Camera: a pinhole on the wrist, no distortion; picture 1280 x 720 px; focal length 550.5 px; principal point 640.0 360.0 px. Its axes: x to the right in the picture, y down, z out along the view. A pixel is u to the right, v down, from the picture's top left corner.
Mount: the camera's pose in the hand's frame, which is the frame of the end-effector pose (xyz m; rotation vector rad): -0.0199 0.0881 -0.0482 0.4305 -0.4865 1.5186
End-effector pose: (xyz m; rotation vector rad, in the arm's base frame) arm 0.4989 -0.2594 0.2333 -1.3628 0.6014 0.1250
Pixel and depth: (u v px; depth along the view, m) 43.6 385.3 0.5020
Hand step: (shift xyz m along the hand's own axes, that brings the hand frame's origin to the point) -0.0563 -0.6422 0.0686
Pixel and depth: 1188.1 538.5 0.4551
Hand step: -0.1865 0.2162 0.5763
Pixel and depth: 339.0 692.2 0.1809
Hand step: -0.1345 -0.0929 0.0442
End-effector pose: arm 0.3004 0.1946 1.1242 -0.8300 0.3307 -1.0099
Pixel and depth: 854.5 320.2 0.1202
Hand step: -0.0157 0.0606 0.0781
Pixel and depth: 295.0 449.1 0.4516
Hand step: -0.1065 -0.3963 0.1691
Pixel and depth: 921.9 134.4 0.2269
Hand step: 0.0643 0.0584 0.2080
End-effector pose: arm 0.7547 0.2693 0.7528 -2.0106 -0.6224 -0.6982
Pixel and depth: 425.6 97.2 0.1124
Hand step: 0.0302 -0.0112 0.0230
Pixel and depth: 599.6 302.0 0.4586
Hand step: 0.0128 -0.1939 0.3167
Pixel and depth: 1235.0 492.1 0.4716
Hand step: -0.1531 0.2538 0.6225
